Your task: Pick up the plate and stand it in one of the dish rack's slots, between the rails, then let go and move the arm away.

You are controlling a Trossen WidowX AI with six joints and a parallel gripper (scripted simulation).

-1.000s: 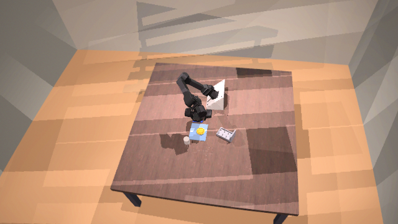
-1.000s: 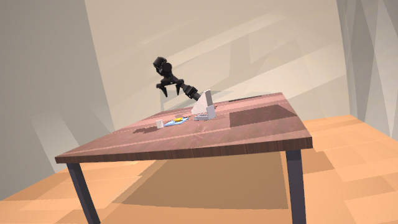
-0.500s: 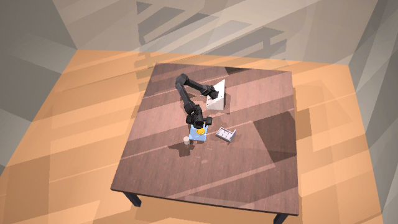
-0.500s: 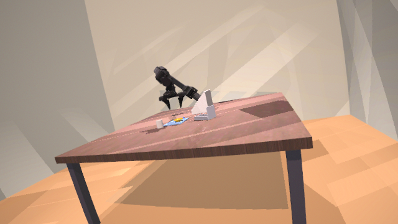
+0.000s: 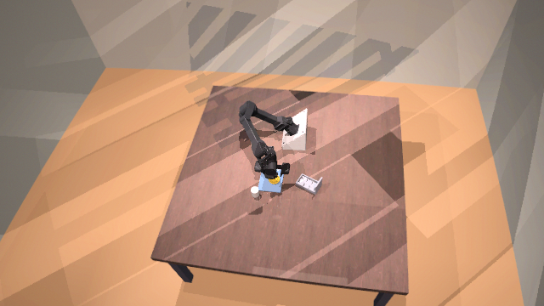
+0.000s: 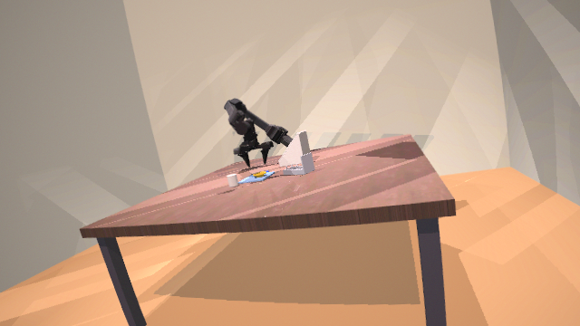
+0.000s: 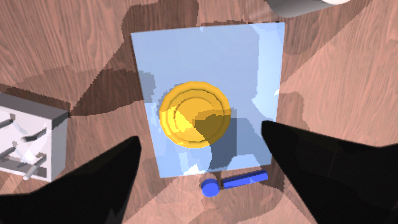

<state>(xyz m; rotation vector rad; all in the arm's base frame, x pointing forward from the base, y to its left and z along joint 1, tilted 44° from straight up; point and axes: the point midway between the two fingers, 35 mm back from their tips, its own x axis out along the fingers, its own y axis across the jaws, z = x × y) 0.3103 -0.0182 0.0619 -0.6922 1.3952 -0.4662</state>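
Right now my gripper tip is 40 mm above the yellow plate. From my gripper tip the other things lie so: light blue mat 20 mm to the right, 60 mm below; then white cup 100 mm ahead, 80 mm to the right, 30 mm below; then grey dish rack 20 mm behind, 200 mm to the left, 40 mm below.
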